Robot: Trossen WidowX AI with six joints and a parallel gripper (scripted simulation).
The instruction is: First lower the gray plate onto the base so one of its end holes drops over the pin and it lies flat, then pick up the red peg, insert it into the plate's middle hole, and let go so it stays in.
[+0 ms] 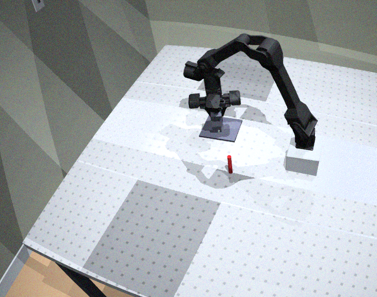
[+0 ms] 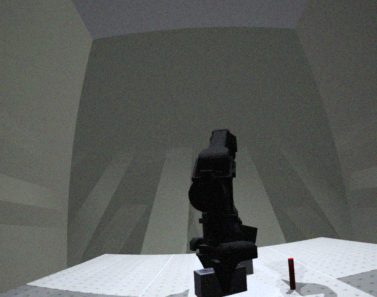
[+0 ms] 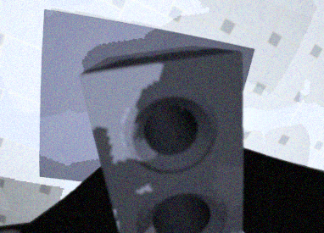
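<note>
The red peg is 200 mm to the left of my gripper tip, 110 mm behind it and 20 mm below it. Round my gripper tip: gray plate 30 mm above.
</note>
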